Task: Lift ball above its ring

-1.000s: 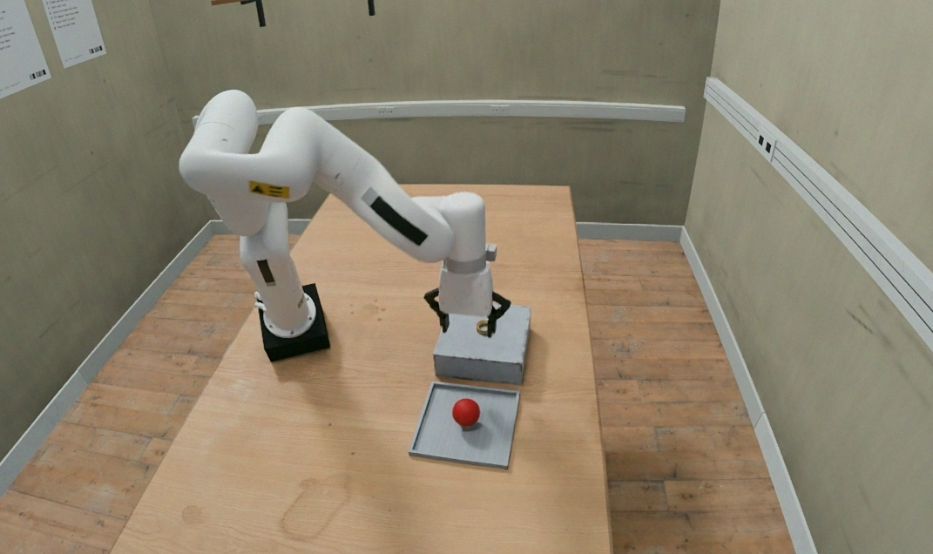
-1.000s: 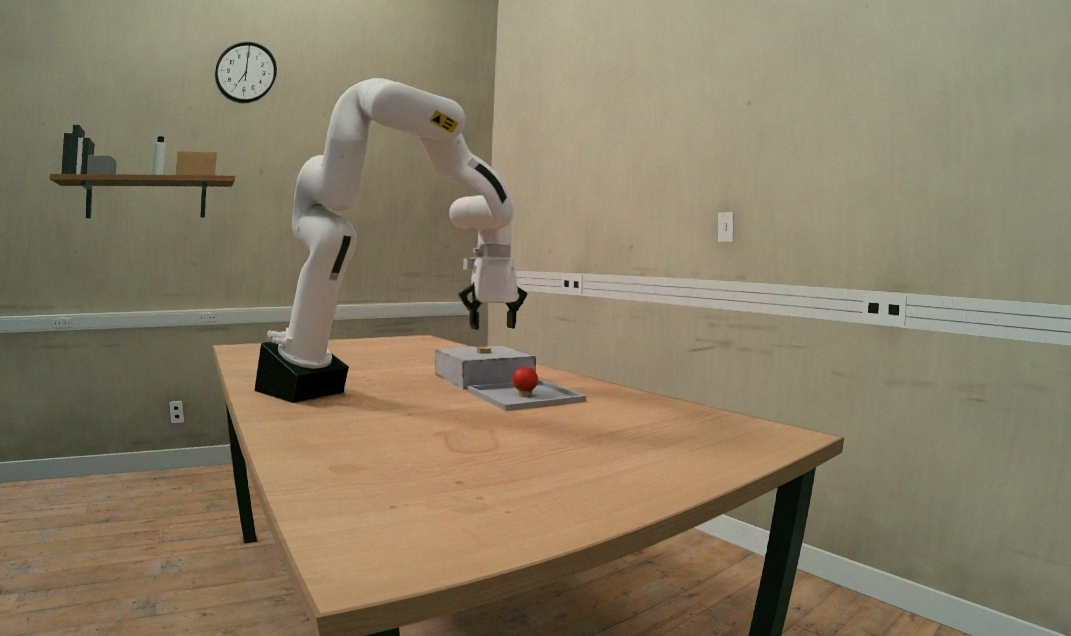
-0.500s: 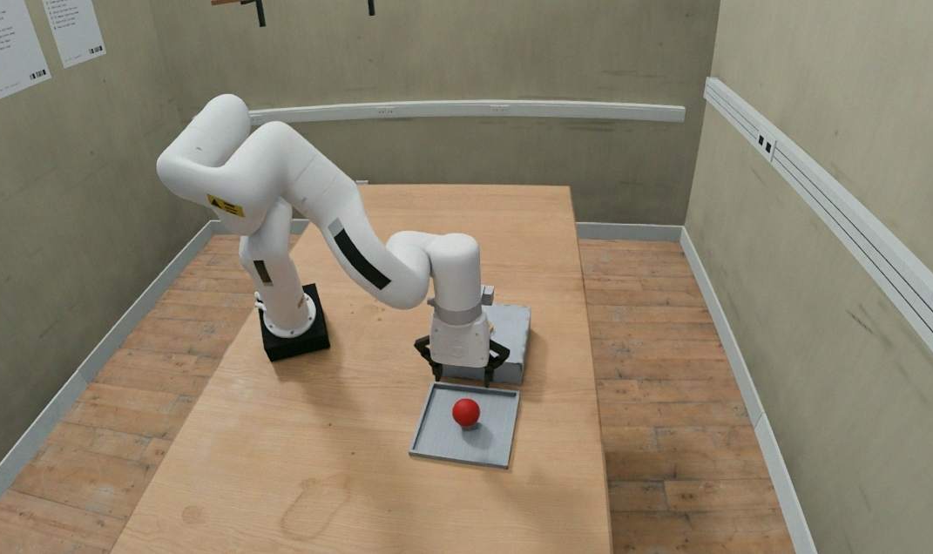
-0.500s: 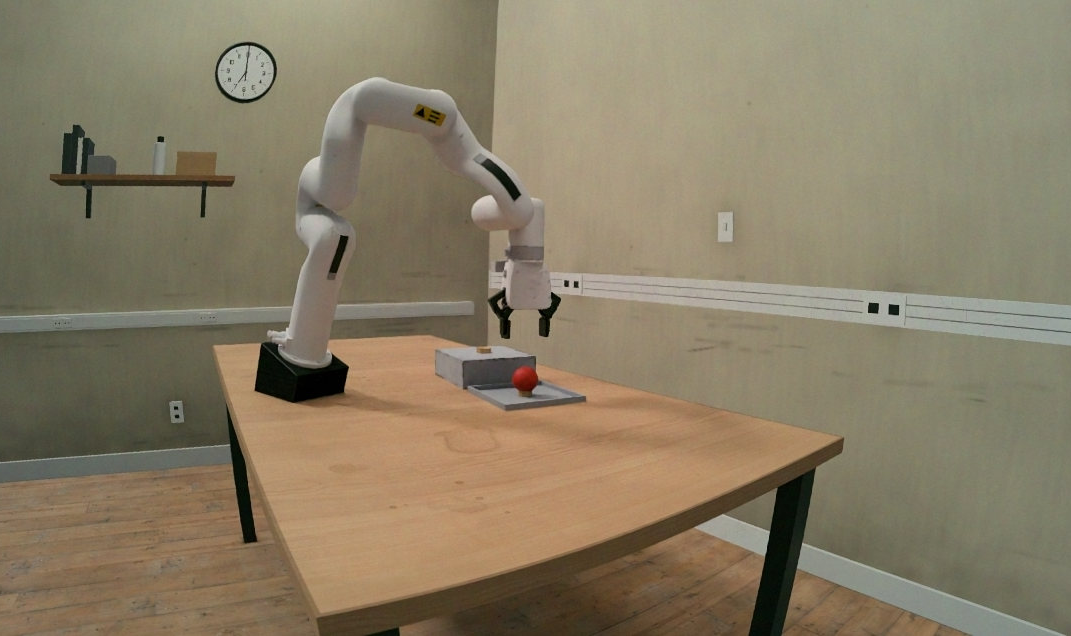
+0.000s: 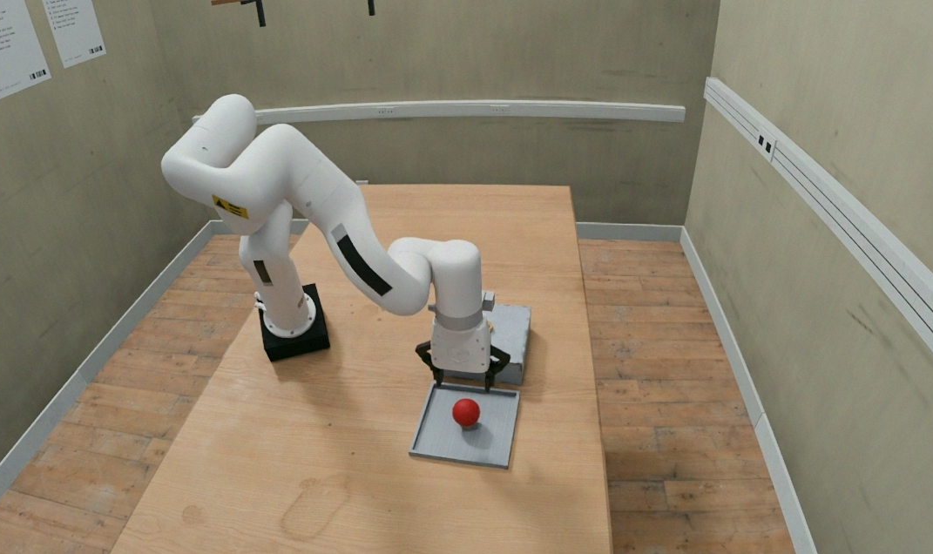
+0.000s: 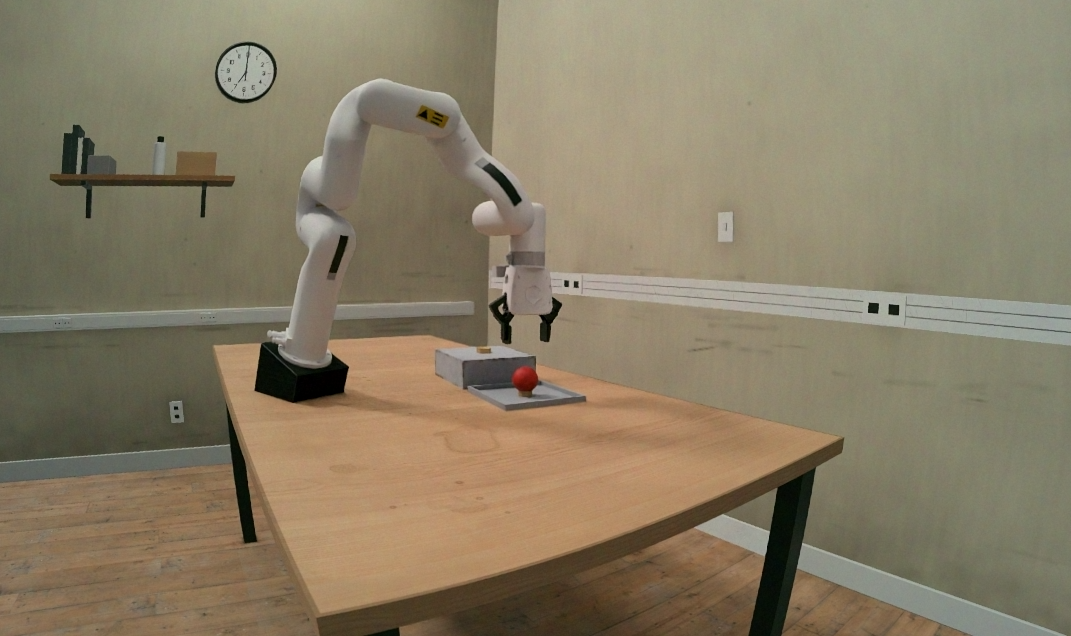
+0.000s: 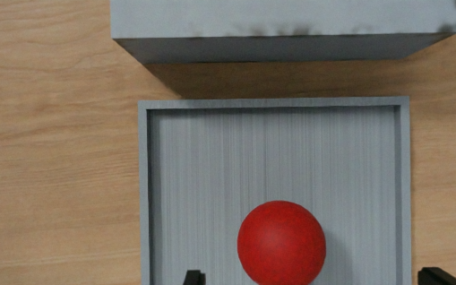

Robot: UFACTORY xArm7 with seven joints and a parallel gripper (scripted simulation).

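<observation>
Now: the red ball 90 mm below my hand. Also, from my hand: grey block: 220 mm to the left, 70 mm below; then grey tray: 120 mm below.
</observation>
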